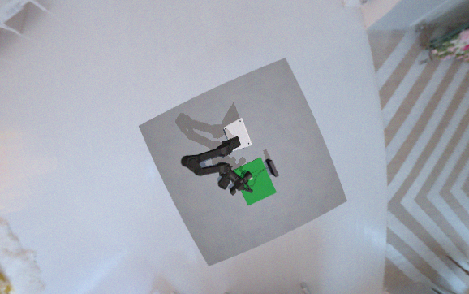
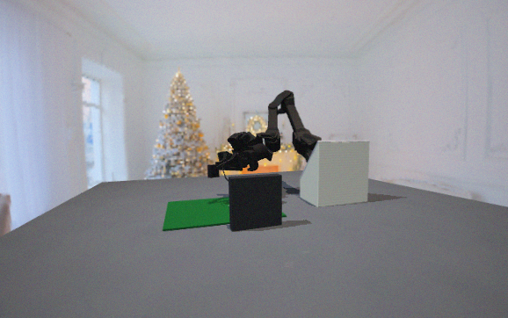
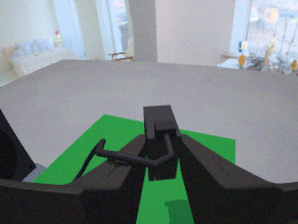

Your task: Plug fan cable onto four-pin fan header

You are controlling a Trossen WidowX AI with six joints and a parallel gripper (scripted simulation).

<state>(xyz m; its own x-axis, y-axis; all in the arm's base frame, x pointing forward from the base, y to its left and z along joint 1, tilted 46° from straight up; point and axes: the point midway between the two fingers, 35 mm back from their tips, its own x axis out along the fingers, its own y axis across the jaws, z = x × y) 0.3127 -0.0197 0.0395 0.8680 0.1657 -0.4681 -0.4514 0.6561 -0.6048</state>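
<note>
The white four-pin fan header is 110 mm below my gripper tip, 50 mm behind it and 40 mm to the left of it. From my gripper tip the other things lie so: black fan plug 10 mm below, 10 mm ahead; black fan 200 mm to the left, 80 mm behind, 60 mm below; board 130 mm below, 60 mm to the left, 10 mm behind.
</note>
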